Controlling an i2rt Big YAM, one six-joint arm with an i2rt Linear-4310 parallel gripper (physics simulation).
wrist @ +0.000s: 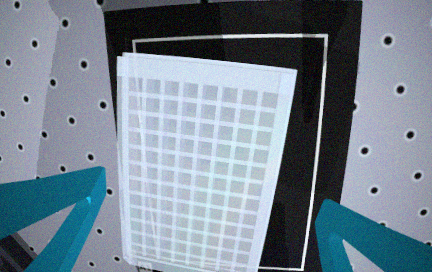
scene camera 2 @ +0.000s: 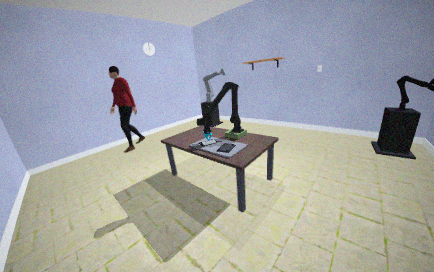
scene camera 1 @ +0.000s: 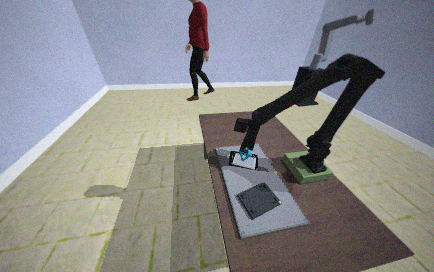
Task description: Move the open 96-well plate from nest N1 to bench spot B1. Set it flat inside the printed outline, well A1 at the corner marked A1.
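Places are measured from the arm's base along level axes (x ahead, y left, z up), in centimetres.
Pixels of known places: gripper, between the fingertips: (wrist: 213, 197) (scene camera 2: 207, 139) (scene camera 1: 244, 155); arm's base, origin of its link: (scene camera 2: 237, 130) (scene camera 1: 311, 164).
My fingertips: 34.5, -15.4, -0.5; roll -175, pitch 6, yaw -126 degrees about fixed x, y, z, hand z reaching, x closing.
Note:
Ahead of a thing's pixels: the offset from my fingertips to its top centre, as dx, dy, dz. "spot": to the spot under its first point. Level surfaces: height alone.
The white 96-well plate {+0.0, +1.6, -1.9} (scene camera 1: 251, 161) (wrist: 200, 150) lies on the black card {-0.2, -0.2, -3.4} (wrist: 342, 60) with the printed white outline {spot: +4.8, -5.3, -3.4} (wrist: 275, 36). In the wrist view it is turned slightly against the outline and overlaps its left line, which shows faintly through it; black shows between the plate and the top and right lines. A small label is partly visible at the plate's lower left corner; I cannot read it. My gripper (scene camera 1: 245, 154) (scene camera 2: 208, 135) (wrist: 213, 197) is open, its teal fingers apart on either side of the plate's lower part. The dark nest {+3.3, +25.3, -1.8} (scene camera 1: 258, 200) (scene camera 2: 226, 148) holds no plate.
The grey perforated board (scene camera 1: 290, 220) (wrist: 387, 100) lies on the brown table {dz -4.9} (scene camera 1: 350, 225) (scene camera 2: 182, 136) under the card and nest. The green arm base (scene camera 1: 307, 175) (scene camera 2: 236, 134) stands beside the board. A person in red (scene camera 1: 198, 27) (scene camera 2: 122, 92) is behind the table.

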